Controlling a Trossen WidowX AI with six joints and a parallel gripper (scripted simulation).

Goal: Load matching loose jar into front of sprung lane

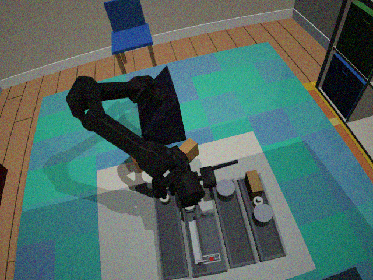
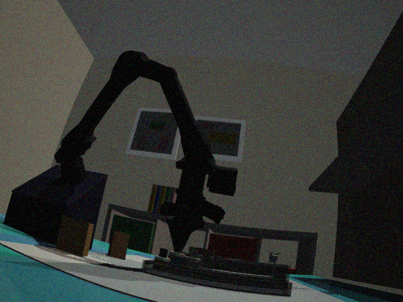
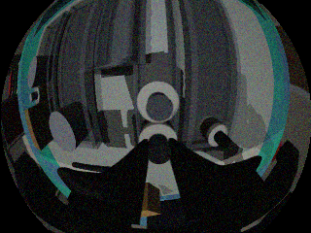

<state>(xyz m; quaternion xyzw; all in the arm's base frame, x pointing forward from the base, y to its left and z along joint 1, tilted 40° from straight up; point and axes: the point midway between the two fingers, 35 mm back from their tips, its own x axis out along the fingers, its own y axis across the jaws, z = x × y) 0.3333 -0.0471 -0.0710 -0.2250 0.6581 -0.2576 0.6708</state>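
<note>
My gripper tip is now 140 mm short of the sprung lane, 40 mm above it and 20 mm to the right of it. From my gripper tip the other things lie so: black bar 140 mm to the left, 90 mm behind, 50 mm below.
</note>
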